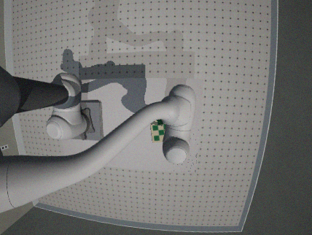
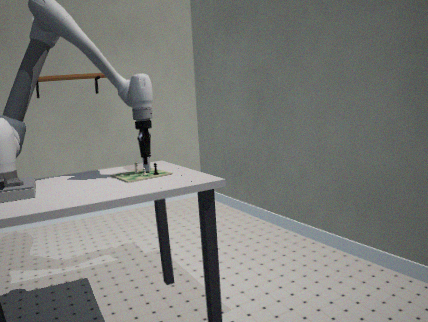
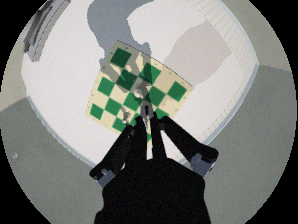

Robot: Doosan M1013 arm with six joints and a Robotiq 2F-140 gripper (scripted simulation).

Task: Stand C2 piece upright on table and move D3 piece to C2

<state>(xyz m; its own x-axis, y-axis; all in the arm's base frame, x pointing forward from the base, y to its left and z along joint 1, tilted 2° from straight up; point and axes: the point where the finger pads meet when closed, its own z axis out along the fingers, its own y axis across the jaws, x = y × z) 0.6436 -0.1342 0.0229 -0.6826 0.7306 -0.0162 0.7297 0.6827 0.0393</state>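
Right now my hand is 40 mm past the pale piece, 30 mm to the right of it and 10 mm above it. The rest, counted from my hand: chessboard: 40 mm below, 40 mm behind.
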